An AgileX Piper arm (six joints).
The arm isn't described. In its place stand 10 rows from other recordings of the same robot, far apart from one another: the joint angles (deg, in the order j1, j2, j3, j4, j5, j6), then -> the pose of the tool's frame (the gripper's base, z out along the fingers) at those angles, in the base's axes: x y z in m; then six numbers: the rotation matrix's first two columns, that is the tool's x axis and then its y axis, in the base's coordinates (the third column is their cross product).
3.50 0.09 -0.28 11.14 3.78 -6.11 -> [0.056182 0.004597 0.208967 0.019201 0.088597 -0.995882 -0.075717 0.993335 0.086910]
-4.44 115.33 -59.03 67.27 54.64 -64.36 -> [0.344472 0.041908 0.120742 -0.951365 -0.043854 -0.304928 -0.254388 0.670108 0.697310]
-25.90 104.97 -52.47 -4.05 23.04 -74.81 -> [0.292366 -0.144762 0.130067 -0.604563 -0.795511 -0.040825 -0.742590 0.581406 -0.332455]
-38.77 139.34 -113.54 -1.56 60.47 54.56 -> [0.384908 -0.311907 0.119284 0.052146 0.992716 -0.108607 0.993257 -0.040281 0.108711]
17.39 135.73 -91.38 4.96 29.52 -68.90 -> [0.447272 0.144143 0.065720 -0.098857 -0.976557 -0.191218 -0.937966 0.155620 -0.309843]
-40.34 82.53 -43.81 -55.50 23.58 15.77 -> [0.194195 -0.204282 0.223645 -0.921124 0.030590 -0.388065 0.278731 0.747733 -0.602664]
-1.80 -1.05 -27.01 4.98 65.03 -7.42 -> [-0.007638 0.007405 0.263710 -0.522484 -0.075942 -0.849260 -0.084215 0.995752 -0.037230]
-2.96 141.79 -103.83 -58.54 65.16 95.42 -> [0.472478 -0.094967 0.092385 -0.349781 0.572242 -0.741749 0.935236 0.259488 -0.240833]
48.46 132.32 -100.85 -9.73 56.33 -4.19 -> [0.317827 0.339432 0.124398 -0.526313 -0.843562 -0.106763 -0.828356 0.537013 -0.159510]
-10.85 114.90 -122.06 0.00 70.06 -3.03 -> [0.434863 -0.083348 0.360095 -0.840798 0.107330 -0.530603 0.143996 0.989180 -0.028086]
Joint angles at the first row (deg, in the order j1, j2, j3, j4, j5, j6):
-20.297 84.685 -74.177 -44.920 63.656 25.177
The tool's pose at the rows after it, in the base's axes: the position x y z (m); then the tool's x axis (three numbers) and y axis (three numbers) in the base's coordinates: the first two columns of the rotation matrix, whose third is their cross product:
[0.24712 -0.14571 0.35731 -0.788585 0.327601 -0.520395 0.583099 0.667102 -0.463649]
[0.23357 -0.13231 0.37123 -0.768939 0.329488 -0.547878 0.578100 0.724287 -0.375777]
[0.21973 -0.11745 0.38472 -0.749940 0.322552 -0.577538 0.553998 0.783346 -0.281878]
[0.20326 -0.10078 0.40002 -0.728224 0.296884 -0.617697 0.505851 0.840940 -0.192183]
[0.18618 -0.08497 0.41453 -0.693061 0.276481 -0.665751 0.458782 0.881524 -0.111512]
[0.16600 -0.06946 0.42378 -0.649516 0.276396 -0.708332 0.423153 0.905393 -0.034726]
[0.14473 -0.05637 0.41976 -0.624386 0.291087 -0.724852 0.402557 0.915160 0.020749]
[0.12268 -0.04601 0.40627 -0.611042 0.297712 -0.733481 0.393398 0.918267 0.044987]
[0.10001 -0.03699 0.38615 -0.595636 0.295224 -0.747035 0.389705 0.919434 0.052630]
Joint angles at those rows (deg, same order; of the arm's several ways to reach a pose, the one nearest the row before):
-20.297 80.856 -74.178 -38.467 64.145 21.442
-20.296 76.766 -74.178 -31.704 64.257 17.771
-20.296 72.638 -74.177 -24.438 64.358 13.744
-20.296 68.017 -74.178 -17.016 64.413 9.065
-20.296 63.583 -74.179 -10.611 64.413 5.724
-20.296 58.700 -72.991 -5.290 64.413 4.241
-20.295 53.432 -69.238 -1.866 64.356 4.045
-20.297 47.574 -63.602 -0.420 63.731 4.043
-20.299 40.889 -56.644 0.002 62.257 4.027

